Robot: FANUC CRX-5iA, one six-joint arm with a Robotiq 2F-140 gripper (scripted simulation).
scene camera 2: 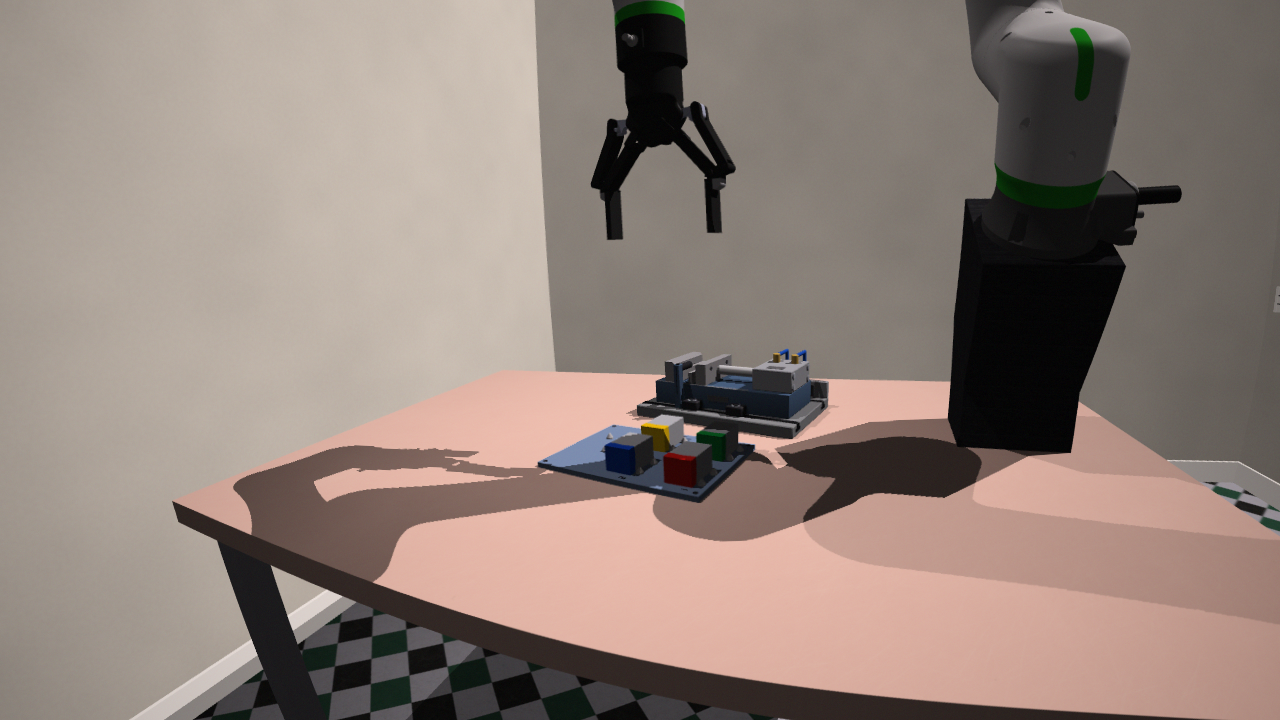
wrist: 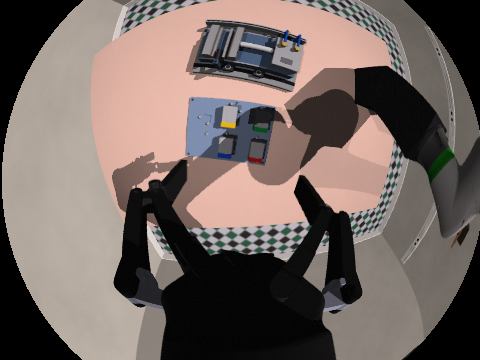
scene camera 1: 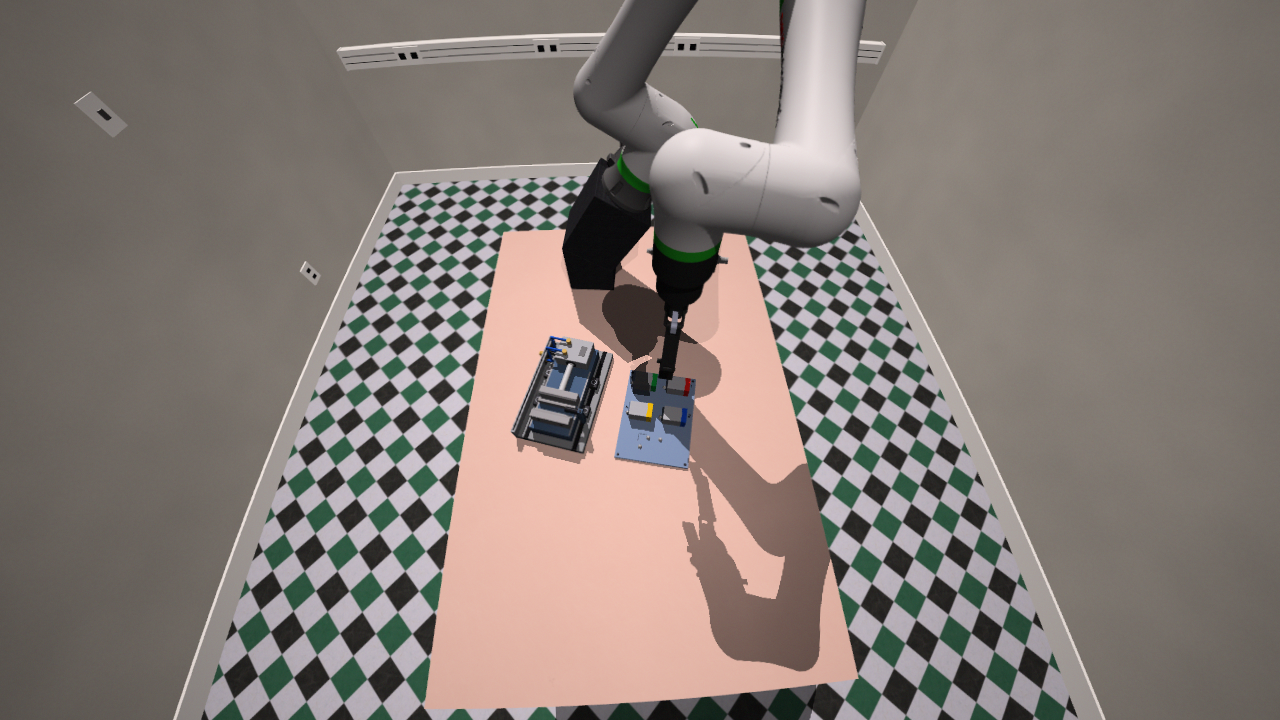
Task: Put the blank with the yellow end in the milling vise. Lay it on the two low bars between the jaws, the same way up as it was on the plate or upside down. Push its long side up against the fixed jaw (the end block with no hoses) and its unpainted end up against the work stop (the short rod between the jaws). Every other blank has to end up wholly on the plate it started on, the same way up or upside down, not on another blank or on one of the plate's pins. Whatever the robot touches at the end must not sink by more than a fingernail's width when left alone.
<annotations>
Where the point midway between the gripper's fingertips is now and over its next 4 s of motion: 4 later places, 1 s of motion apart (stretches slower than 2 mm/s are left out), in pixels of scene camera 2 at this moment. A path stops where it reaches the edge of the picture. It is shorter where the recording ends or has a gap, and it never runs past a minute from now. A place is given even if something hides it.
My gripper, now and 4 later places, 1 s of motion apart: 662, 236; 663, 236; 651, 236; 653, 243; 659, 315
</annotations>
